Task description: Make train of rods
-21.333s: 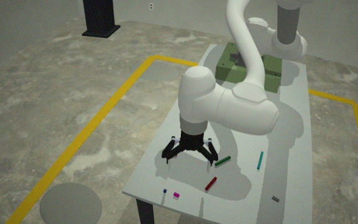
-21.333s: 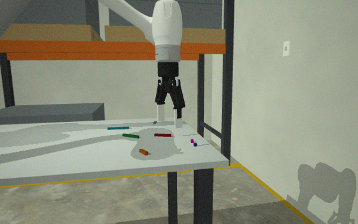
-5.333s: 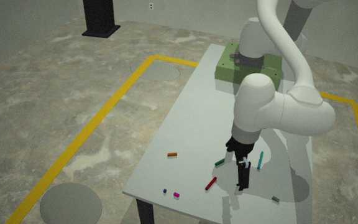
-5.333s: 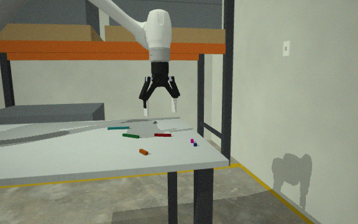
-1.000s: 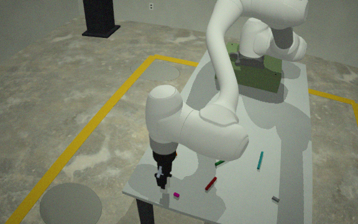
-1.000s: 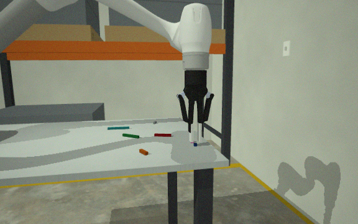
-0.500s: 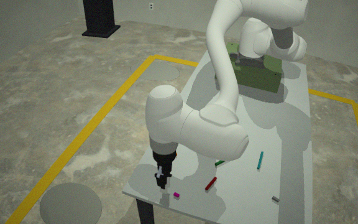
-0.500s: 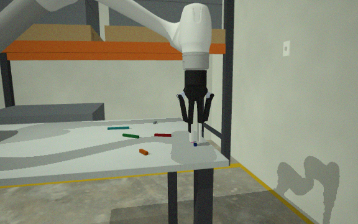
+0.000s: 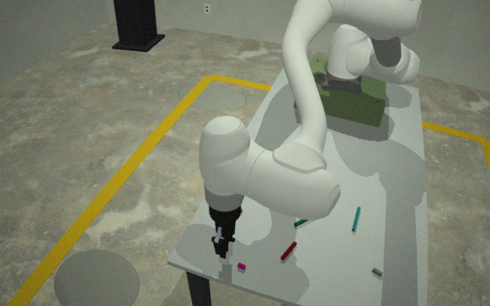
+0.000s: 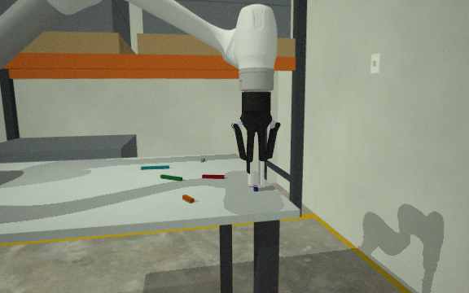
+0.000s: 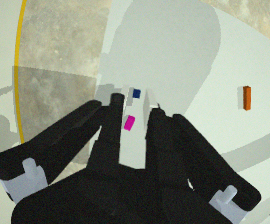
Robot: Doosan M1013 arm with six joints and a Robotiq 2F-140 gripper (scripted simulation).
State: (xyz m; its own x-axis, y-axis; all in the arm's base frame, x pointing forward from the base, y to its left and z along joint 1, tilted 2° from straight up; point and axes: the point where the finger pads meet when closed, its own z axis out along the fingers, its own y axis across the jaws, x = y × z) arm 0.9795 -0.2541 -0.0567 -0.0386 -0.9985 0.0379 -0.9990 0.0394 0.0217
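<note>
Right now the blue rod is 5 cm below my hand. The rest, counted from my hand: orange rod 19 cm behind, 5 cm below, 2 cm to the right; red rod 16 cm to the left, 8 cm behind, 5 cm below; magenta rod 5 cm to the left, 5 cm below.
</note>
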